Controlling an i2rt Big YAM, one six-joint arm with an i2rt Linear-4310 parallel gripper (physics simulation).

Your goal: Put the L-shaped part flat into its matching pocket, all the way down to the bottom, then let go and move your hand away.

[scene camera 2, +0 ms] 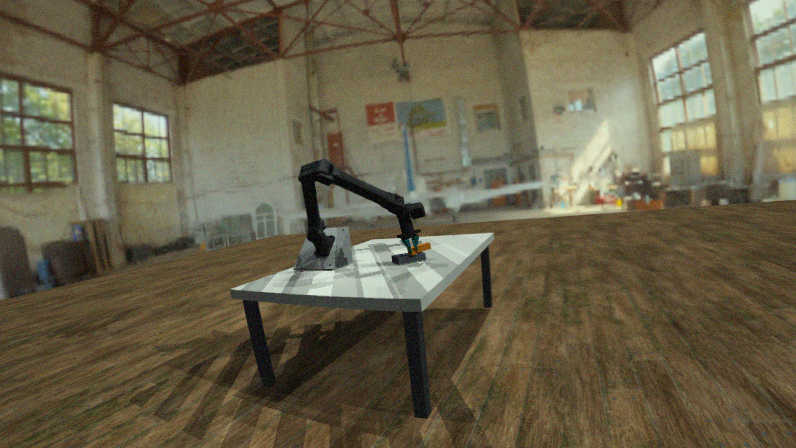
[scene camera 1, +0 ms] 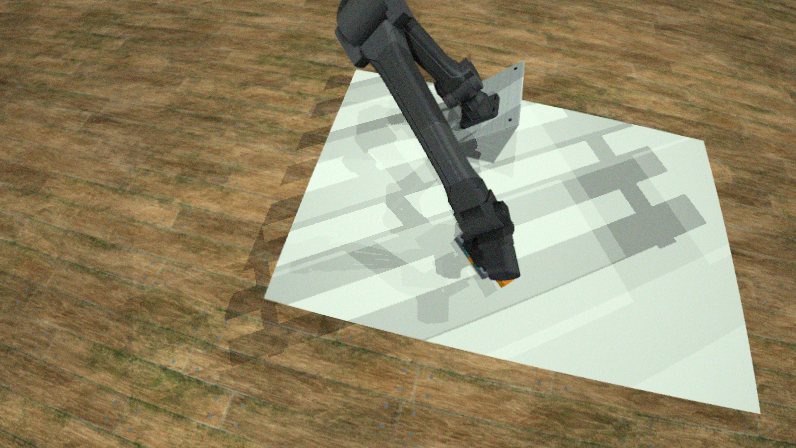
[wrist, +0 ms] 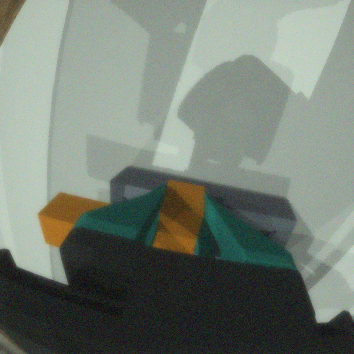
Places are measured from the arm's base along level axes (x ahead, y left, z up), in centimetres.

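Pixels of known places: gripper, fingertip midpoint: [scene camera 2: 414, 252] [scene camera 1: 472, 260] [wrist: 183, 196]; arm's base, origin of the base link: [scene camera 2: 325, 246] [scene camera 1: 480, 113].
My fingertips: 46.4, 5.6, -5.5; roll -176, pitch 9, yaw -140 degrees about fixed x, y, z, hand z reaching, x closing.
Observation:
For each thing: its top centre in the pictures, then the offset to it from my fingertips, as dx, dy, dz.
- orange L-shaped part, middle of its top: [wrist: 100, 237] [scene camera 1: 493, 267] [scene camera 2: 419, 244] +1.4, +4.7, +3.2
- dark grey pocket block, middle of its top: [wrist: 190, 248] [scene camera 1: 483, 248] [scene camera 2: 408, 254] -4.4, +2.9, -1.0
The orange L-shaped part [scene camera 1: 505, 283] [scene camera 2: 421, 248] [wrist: 181, 220] is held between my teal fingers. In the wrist view one arm of it runs between the fingertips and its other end sticks out at the left. My gripper [scene camera 2: 412, 251] [wrist: 183, 196] is shut on it, low over the dark grey pocket block [scene camera 2: 406, 259] [wrist: 250, 201]. In scene camera 2 the part looks tilted and above the block's top, reaching past its right end. In scene camera 1 the hand covers most of both. The pocket's inside is mostly hidden, and I cannot tell whether part and block touch.
The pocket block lies on the white table [scene camera 1: 679, 333] [scene camera 2: 334, 302]. The arm's grey base bracket [scene camera 1: 513, 91] [scene camera 2: 342, 244] stands on the table, left of the block in scene camera 2. Shadows of the arm and striped shadows cross the table top.

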